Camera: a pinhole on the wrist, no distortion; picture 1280 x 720 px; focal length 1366.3 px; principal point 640.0 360.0 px. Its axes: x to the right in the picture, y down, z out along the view. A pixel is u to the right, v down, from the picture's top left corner.
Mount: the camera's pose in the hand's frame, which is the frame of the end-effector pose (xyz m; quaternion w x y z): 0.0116 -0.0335 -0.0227 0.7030 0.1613 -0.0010 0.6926
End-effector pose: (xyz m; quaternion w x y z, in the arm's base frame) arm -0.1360 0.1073 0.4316 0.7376 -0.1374 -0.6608 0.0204
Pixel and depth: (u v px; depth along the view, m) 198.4 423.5 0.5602
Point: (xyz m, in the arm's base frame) -0.6384 -0.1125 0.6514
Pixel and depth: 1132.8 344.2 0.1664
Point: -0.2765 0.1320 0.4990
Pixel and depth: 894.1 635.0 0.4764
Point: -0.6024 0.1410 0.5133
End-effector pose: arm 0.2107 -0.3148 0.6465 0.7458 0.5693 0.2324 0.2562
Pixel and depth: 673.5 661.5 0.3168
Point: 0.4215 -0.5430 0.6218
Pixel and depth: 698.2 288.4 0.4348
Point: 0.5719 -0.5389 0.6232
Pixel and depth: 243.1 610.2 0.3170
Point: 0.4227 -0.5413 0.5212
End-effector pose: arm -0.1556 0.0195 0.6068 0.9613 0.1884 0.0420 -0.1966
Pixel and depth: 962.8 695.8 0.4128
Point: -0.1585 -0.1690 0.9764
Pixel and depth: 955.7 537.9 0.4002
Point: -0.1178 -0.1774 0.9465
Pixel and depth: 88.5 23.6 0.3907
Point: -0.0913 -0.3921 0.7518
